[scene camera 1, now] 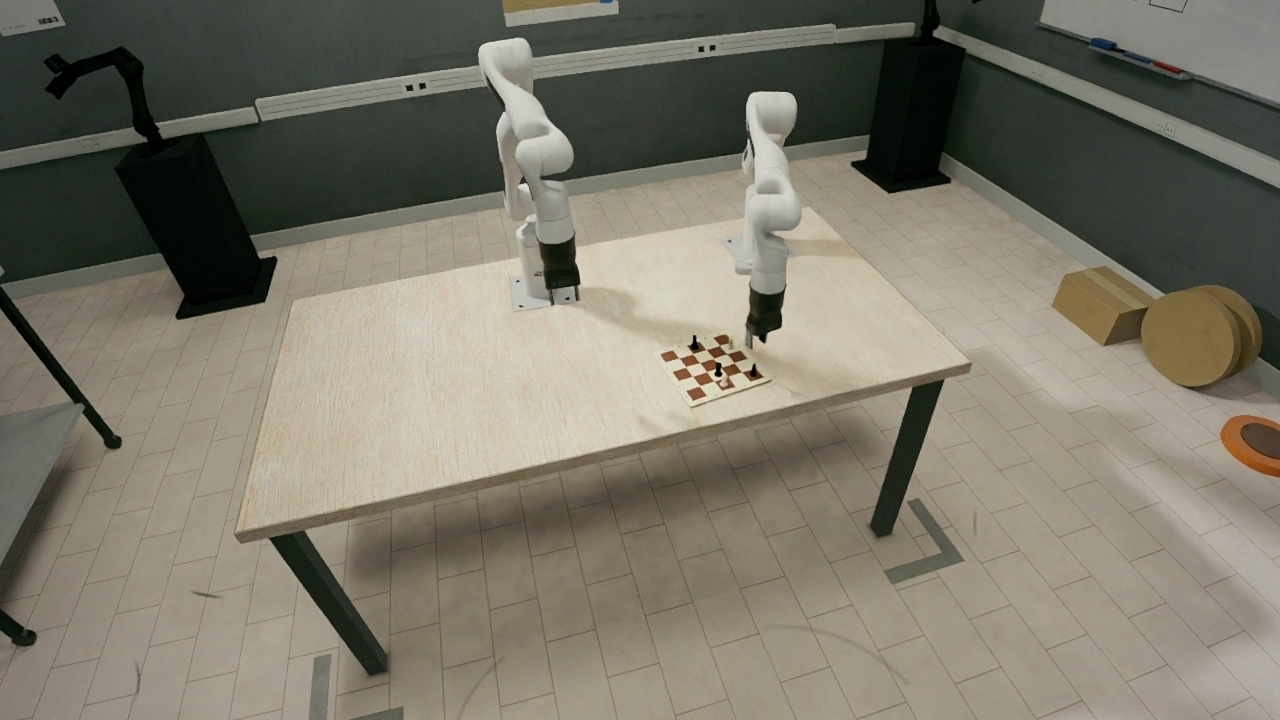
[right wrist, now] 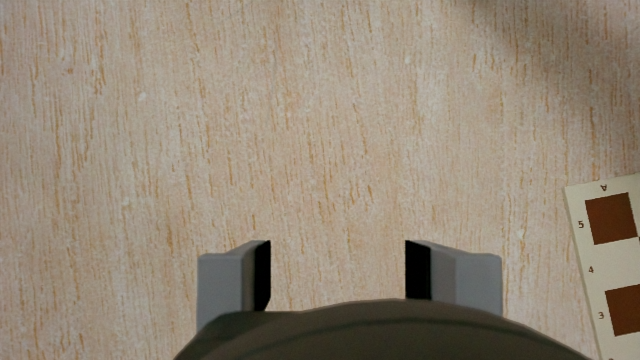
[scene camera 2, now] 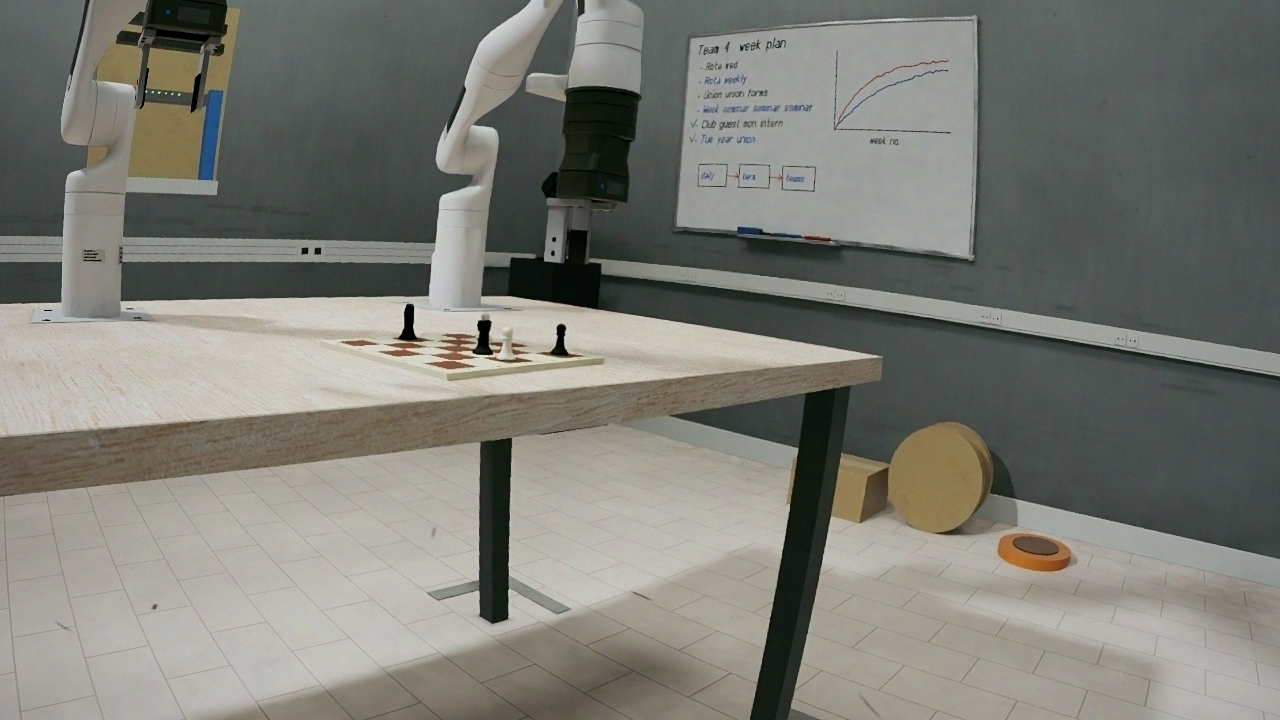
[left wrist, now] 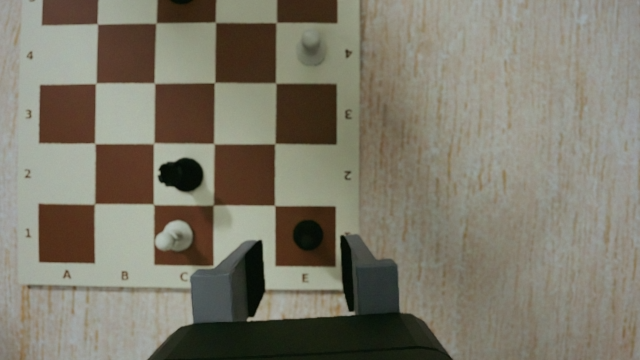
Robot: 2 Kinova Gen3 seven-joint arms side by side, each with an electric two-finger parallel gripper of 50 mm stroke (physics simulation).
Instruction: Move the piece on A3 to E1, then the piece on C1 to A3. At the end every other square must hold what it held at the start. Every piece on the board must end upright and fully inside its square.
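A black pawn stands upright inside E1. A white pawn stands upright on C1. A3 holds no piece in the left wrist view. My left gripper is open and empty, raised above the black pawn, its fingers apart from it. My right gripper is open and empty, high over the table near its arm's base, away from the board.
The chessboard lies on the table. A black rook stands on C2, directly beyond the white pawn. A white piece stands on E4. Another black piece stands on C5.
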